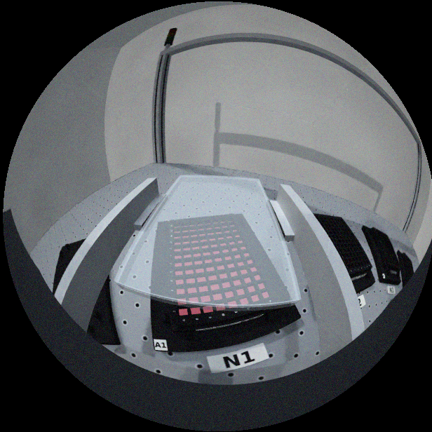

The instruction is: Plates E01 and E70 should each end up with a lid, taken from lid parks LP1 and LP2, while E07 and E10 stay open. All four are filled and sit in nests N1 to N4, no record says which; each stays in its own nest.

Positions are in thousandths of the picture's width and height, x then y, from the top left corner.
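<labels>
Black plate (818, 594) at 0.21 m from the lens. Marked spots on the black plate and a clear lid (494, 561) are 0.19 m apart. The clear lid is 0.07 m from the lens, and so the lid is nearer to the lens than the black plate.
</labels>
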